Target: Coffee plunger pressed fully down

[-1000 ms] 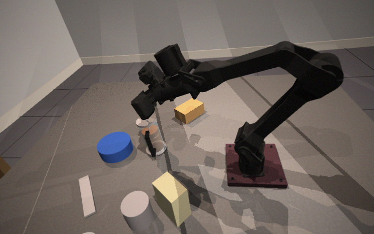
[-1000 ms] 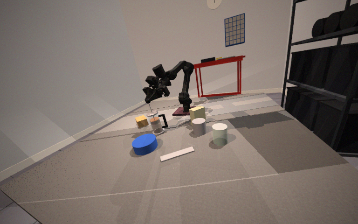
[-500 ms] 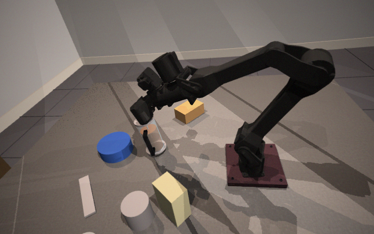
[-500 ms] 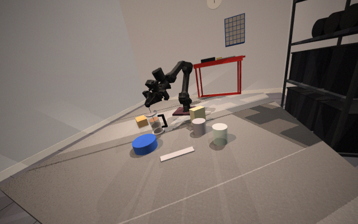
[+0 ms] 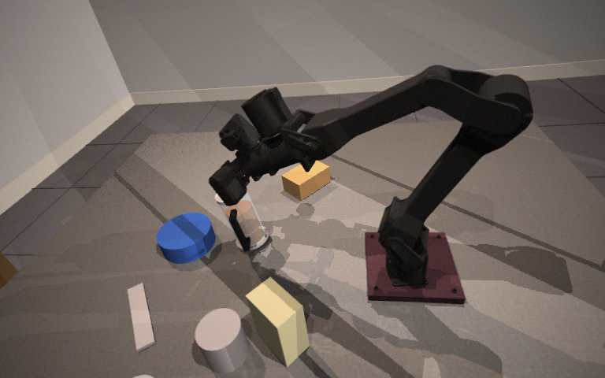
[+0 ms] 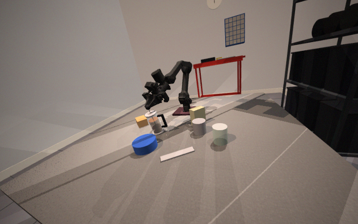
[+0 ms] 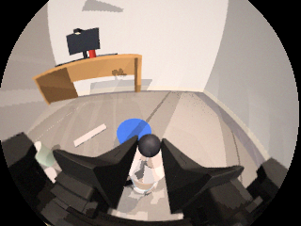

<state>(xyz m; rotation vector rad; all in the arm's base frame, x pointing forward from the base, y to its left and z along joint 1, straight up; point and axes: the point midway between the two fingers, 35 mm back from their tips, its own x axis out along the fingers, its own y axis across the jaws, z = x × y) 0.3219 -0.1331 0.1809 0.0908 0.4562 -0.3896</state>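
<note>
Right now the coffee press is 2 cm behind my gripper tip, 2 cm to the left of it and 9 cm below it. Also, from my gripper tip: blue disc: 12 cm ahead, 1 cm to the left, 16 cm below; then orange block: 16 cm behind, 18 cm to the right, 16 cm below; then white flat bar: 16 cm ahead, 19 cm to the left, 18 cm below.
</note>
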